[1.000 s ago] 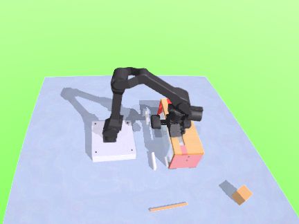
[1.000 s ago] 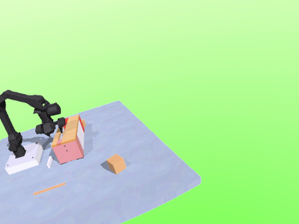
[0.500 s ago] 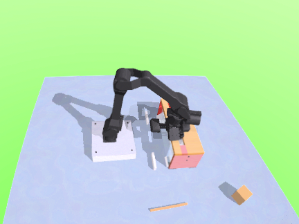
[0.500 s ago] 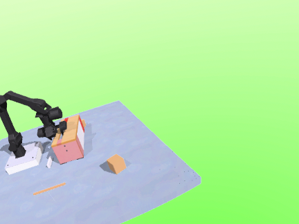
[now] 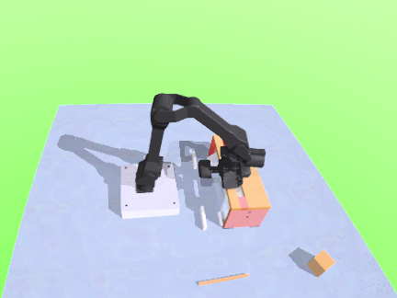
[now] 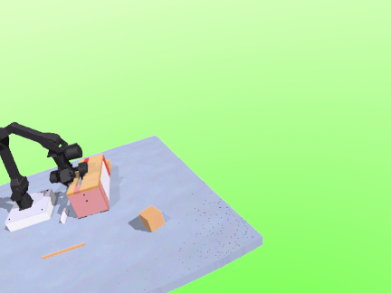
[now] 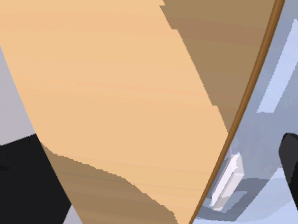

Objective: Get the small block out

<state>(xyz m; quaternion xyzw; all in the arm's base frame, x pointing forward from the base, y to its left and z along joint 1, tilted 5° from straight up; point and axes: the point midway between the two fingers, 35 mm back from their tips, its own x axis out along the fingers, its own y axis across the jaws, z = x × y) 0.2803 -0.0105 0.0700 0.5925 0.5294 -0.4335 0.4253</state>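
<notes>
The orange block lies 5 cm ahead of my gripper tip and 3 cm to the left of it. From my gripper tip the other things lie so: thin orange stick 6 cm behind, 36 cm to the right, 8 cm below; then box 4 cm ahead, 2 cm to the left, 2 cm below.
</notes>
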